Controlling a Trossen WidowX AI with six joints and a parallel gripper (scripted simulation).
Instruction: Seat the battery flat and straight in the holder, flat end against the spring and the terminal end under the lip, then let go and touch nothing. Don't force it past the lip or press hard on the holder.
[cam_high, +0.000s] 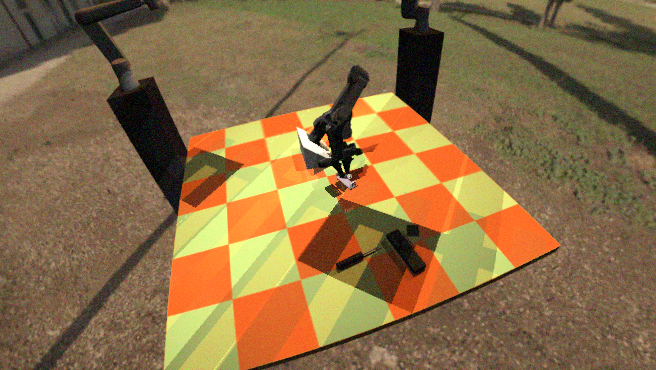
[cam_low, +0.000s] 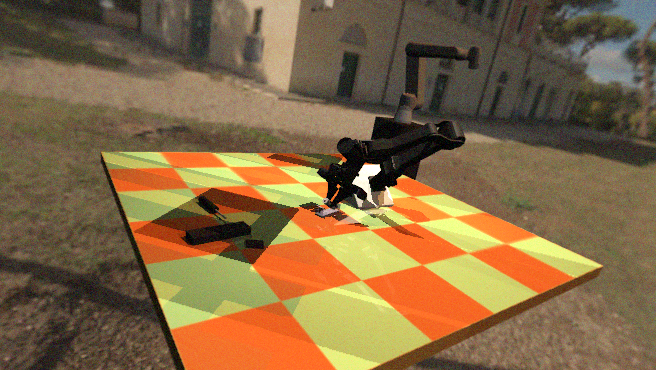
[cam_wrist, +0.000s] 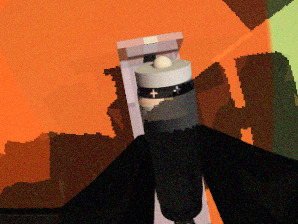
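My gripper tip is now 1 cm below the battery. The rest, counted from my gripper tip: screwdriver 36 cm ahead, 8 cm to the right, 2 cm below; then small black square 32 cm ahead, 13 cm to the left, 3 cm below; then long black bar 39 cm ahead, 7 cm to the left, 1 cm below.
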